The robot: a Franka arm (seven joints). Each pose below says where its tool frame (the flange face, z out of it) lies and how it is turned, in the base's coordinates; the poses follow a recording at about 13 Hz.
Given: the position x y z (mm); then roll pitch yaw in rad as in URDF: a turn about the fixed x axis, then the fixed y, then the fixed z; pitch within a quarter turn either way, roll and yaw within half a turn.
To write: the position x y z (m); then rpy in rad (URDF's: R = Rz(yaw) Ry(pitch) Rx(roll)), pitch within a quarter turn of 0, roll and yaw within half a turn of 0. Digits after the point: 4 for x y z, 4 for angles.
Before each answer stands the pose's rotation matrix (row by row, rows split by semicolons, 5 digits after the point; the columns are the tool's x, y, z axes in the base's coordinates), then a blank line. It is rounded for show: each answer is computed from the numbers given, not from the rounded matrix.
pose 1, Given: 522.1 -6.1 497.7 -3.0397 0.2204 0.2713
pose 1, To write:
0.94012 0.24517 -0.23679; 0.26150 -0.96439 0.03971; -0.21862 -0.09926 -0.97075

0.5221 -0.0061 0.4977 -3.0397 0.2204 0.2713
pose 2, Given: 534.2 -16.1 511.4 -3.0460 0.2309 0.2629
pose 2, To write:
0.94001 0.23760 -0.24479; 0.25298 -0.96691 0.03296; -0.22885 -0.09291 -0.96902

0.5342 -0.0161 0.5114 -3.0460 0.2309 0.2629
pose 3, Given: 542.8 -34.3 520.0 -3.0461 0.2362 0.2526
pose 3, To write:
0.94138 0.22718 -0.24938; 0.24298 -0.96943 0.03410; -0.23401 -0.09270 -0.96780

0.5428 -0.0343 0.5200 -3.0461 0.2362 0.2526
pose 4, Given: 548.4 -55.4 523.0 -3.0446 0.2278 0.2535
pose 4, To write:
0.94303 0.22844 -0.24188; 0.24431 -0.96898 0.03737; -0.22583 -0.09434 -0.96959

0.5484 -0.0554 0.5230 -3.0446 0.2278 0.2535
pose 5, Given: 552.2 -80.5 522.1 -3.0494 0.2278 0.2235
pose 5, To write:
0.94994 0.20043 -0.23969; 0.21592 -0.97559 0.03993; -0.22583 -0.08968 -0.97003

0.5522 -0.0805 0.5221 -3.0494 0.2278 0.2235
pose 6, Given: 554.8 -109.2 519.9 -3.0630 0.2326 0.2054
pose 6, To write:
0.95262 0.18561 -0.24098; 0.19847 -0.97965 0.02999; -0.23051 -0.07640 -0.97007

0.5548 -0.1092 0.5199 -3.0630 0.2326 0.2054
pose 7, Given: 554.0 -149.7 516.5 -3.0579 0.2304 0.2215
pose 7, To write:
0.94979 0.20030 -0.24037; 0.21389 -0.97635 0.03156; -0.22837 -0.08139 -0.97017

0.5540 -0.1497 0.5165 -3.0579 0.2304 0.2215
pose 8, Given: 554.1 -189.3 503.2 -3.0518 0.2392 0.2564
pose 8, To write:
0.93977 0.23203 -0.25100; 0.24638 -0.96880 0.02690; -0.23693 -0.08712 -0.96761

0.5541 -0.1893 0.5032 -3.0518 0.2392 0.2564
